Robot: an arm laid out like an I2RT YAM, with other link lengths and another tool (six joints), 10 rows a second.
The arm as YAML. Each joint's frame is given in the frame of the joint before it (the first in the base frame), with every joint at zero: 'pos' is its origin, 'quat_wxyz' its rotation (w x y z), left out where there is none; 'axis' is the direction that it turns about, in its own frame. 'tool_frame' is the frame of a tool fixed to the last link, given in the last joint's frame.
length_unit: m
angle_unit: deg
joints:
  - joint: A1
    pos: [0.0, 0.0, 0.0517]
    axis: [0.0, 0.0, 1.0]
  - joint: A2
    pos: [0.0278, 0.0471, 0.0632]
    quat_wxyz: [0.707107, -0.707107, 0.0, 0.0]
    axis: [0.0, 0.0, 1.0]
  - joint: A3
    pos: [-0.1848, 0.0, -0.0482]
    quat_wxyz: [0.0, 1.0, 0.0, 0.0]
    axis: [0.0, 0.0, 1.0]
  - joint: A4
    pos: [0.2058, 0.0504, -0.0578]
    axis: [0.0, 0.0, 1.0]
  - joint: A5
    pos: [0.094, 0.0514, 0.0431]
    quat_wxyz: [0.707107, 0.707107, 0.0, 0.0]
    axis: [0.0, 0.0, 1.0]
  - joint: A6
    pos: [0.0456, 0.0, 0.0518]
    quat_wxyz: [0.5, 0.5, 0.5, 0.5]
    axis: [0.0, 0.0, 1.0]
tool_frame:
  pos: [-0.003, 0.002, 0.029]
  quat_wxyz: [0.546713, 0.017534, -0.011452, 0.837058]
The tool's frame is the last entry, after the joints.
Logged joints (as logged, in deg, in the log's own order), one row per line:
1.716, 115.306, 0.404, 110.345, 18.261, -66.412
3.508, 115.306, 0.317, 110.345, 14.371, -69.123
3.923, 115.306, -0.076, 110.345, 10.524, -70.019
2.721, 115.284, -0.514, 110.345, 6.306, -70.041
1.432, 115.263, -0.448, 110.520, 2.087, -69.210
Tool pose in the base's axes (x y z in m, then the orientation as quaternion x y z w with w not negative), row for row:
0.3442, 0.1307, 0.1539, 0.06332, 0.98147, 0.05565, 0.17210
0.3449, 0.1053, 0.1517, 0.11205, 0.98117, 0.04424, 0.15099
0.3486, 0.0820, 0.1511, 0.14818, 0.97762, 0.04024, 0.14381
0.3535, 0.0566, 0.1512, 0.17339, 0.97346, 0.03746, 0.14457
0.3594, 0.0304, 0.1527, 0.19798, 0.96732, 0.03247, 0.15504
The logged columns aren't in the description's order. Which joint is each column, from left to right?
Columns, left to right: A6, A2, A5, A3, A1, A4.
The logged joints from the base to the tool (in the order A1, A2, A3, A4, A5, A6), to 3 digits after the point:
18.261, 115.306, 110.345, -66.412, 0.404, 1.716
14.371, 115.306, 110.345, -69.123, 0.317, 3.508
10.524, 115.306, 110.345, -70.019, -0.076, 3.923
6.306, 115.284, 110.345, -70.041, -0.514, 2.721
2.087, 115.263, 110.520, -69.210, -0.448, 1.432

